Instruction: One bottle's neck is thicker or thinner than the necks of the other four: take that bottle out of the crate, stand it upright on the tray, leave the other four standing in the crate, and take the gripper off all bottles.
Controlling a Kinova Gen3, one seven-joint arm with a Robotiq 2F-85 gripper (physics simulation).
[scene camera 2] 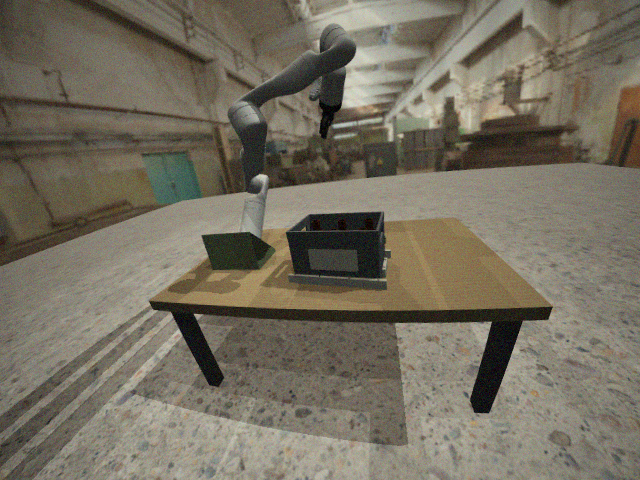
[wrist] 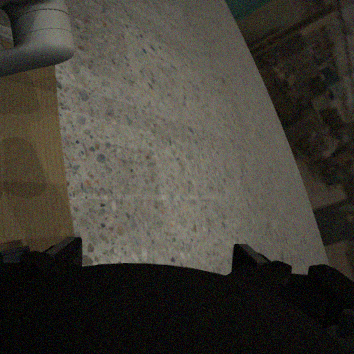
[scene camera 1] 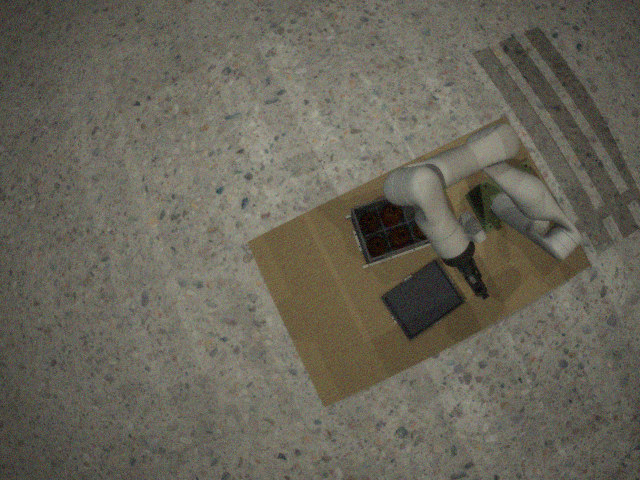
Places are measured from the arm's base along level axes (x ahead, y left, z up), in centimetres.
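Pixels of known places: gripper, between the fingertips: (scene camera 2: 327, 128) (wrist: 156, 258) (scene camera 1: 479, 282); arm's base, origin of its link: (scene camera 2: 249, 243) (scene camera 1: 500, 204).
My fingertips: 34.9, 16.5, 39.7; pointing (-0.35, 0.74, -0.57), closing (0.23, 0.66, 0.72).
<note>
Ahead of a thing's pixels: the offset from my fingertips to its top centre, as dx, dy, dz. "pt": to the spot under its first point. Level surfaces: height alone.
The dark grey crate @(+5.3, -24.1, -29.6) (scene camera 1: 357, 233) (scene camera 2: 372, 258) stands on the table. In scene camera 1 several dark red-brown bottles @(+4.9, -28.9, -30.9) (scene camera 1: 391, 214) @(+14.8, -20.0, -30.9) (scene camera 1: 375, 244) @(+5.8, -19.9, -30.9) (scene camera 1: 399, 237) stand in its compartments; the arm hides the crate's right part. Three bottle tops @(pt -3.4, -20.4, -31.7) (scene camera 2: 315, 224) @(pt +5.9, -21.2, -31.8) (scene camera 2: 341, 224) @(pt +15.1, -21.3, -31.8) (scene camera 2: 369, 223) show above the crate's rim in scene camera 2. Neck widths are too small and dark to compare. The flat dark tray @(pt +5.1, +4.5, -46.6) (scene camera 1: 423, 299) bears no bottle. My gripper (scene camera 1: 484, 296) (scene camera 2: 323, 136) (wrist: 156, 258) is open and empty, high above the table, to the right of the tray in scene camera 1.
A green angled block (scene camera 1: 481, 204) (scene camera 2: 232, 251) stands beside the arm's base, to the right of the crate in scene camera 1. Light grey strips @(pt +6.1, -34.6, -45.3) (scene camera 2: 338, 281) run along the crate's foot. The wooden table @(dz -47.1) (scene camera 1: 310, 310) (scene camera 2: 454, 268) (wrist: 25, 215) ends near below my gripper.
</note>
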